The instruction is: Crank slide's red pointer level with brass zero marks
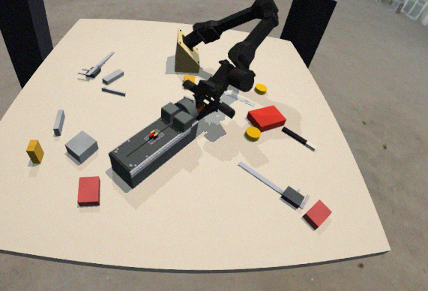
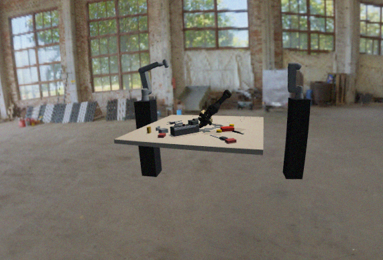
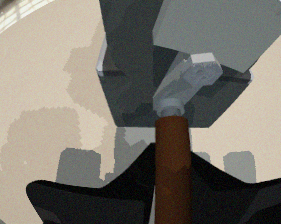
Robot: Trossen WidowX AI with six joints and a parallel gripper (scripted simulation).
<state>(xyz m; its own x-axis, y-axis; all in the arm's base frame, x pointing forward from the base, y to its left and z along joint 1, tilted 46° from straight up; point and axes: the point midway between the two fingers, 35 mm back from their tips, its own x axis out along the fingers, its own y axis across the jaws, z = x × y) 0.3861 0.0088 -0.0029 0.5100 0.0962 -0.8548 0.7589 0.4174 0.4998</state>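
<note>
Right now the crank is 40 mm above my gripper tip. Also, from my gripper tip: brown handle 10 mm behind, 20 mm to the left, 30 mm above; grey bar 160 mm behind, 190 mm to the left, 30 mm below; red pointer 110 mm ahead, 130 mm to the right, 50 mm above.
</note>
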